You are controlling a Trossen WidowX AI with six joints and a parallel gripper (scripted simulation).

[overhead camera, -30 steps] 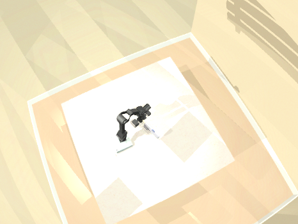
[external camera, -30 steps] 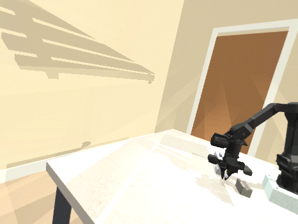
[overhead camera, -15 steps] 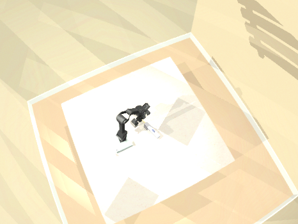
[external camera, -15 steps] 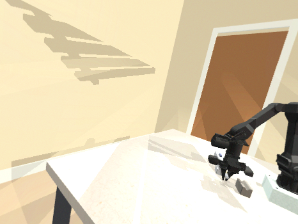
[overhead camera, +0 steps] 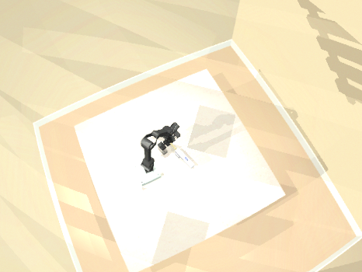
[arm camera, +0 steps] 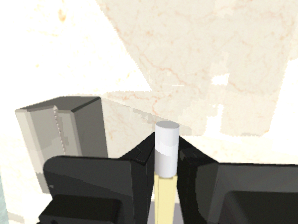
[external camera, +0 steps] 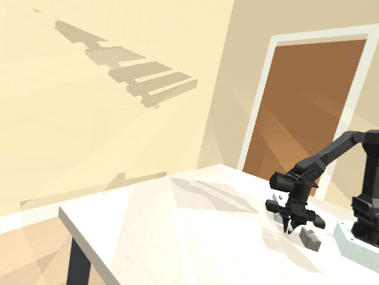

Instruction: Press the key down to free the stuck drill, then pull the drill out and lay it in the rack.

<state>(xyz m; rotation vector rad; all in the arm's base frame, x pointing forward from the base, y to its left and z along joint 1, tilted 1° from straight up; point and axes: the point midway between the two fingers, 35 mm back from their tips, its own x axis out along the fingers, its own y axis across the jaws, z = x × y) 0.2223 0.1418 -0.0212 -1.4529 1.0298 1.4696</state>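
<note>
My gripper tip is now 10 mm short of the drill, 40 mm to the left of it and 40 mm below it. The rest, counted from my gripper tip: grey rack 70 mm behind, 30 mm to the right, 10 mm above; blue key 70 mm ahead, 190 mm to the right, 40 mm above.
</note>
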